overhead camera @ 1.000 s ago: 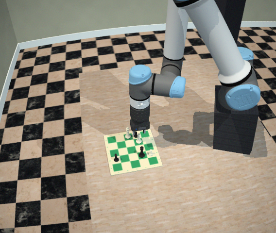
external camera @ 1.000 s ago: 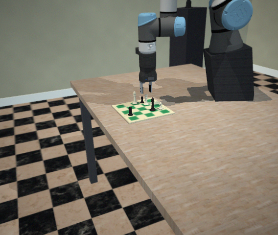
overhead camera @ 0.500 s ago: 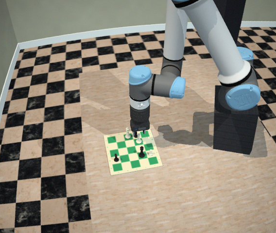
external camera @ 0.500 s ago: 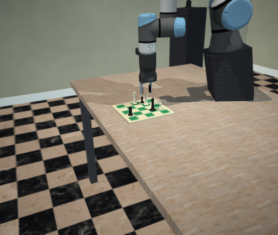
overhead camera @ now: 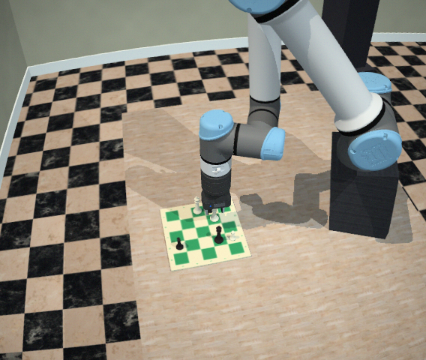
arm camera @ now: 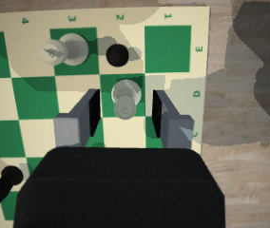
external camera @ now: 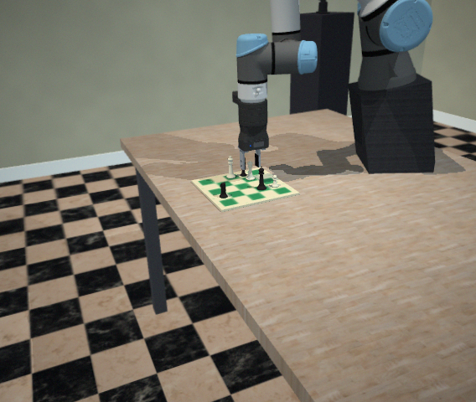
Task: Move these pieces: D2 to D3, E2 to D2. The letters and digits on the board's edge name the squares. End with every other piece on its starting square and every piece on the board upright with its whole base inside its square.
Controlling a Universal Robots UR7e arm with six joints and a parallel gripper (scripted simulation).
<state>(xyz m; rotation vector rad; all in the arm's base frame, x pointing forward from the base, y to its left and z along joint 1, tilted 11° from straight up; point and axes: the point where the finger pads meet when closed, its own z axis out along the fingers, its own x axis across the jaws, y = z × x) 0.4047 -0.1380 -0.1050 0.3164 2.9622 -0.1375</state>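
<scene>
My hand is 3 cm to the left of the black pawn and 4 cm above it. From my hand the other things lie so: tall white piece: 4 cm ahead, 5 cm to the right, 2 cm below; then green-and-cream board: 5 cm ahead, 3 cm to the left, 5 cm below; then small white piece: 2 cm behind, 9 cm to the left, 4 cm below.
</scene>
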